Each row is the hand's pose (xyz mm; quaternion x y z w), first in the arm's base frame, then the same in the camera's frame.
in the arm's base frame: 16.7 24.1 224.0 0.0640 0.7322 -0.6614 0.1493
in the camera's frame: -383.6 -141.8 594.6 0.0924 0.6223 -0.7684 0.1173
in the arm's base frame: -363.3 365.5 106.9 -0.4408 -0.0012 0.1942 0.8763
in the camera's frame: -717.1 197.1 374.2 -0.5631 0.0513 0.1328 0.8140
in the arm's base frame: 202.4 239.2 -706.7 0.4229 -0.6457 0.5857 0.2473
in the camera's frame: -180.1 -227.8 -353.1 0.3369 -0.5814 0.6578 0.3403
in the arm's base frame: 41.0 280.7 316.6 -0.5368 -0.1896 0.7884 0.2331
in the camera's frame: -325.4 125.3 610.8 -0.5799 -0.0393 0.7881 0.2027
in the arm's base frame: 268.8 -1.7 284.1 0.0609 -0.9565 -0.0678 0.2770
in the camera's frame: -136.4 -181.1 666.7 -0.0418 -0.9595 0.0539 0.2732
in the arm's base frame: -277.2 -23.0 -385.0 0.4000 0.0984 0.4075 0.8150
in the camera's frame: -686.7 -323.8 16.2 0.2813 0.1262 0.3371 0.8896
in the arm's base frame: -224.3 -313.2 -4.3 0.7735 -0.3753 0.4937 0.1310
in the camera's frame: -668.4 -497.0 465.3 0.7179 -0.3500 0.5370 0.2716
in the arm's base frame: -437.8 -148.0 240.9 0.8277 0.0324 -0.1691 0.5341
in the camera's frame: -856.4 -242.7 647.0 0.7428 -0.0489 -0.2023 0.6363
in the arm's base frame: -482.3 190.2 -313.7 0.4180 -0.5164 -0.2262 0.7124
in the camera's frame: -861.7 -74.8 17.9 0.2771 -0.5732 -0.1928 0.7466
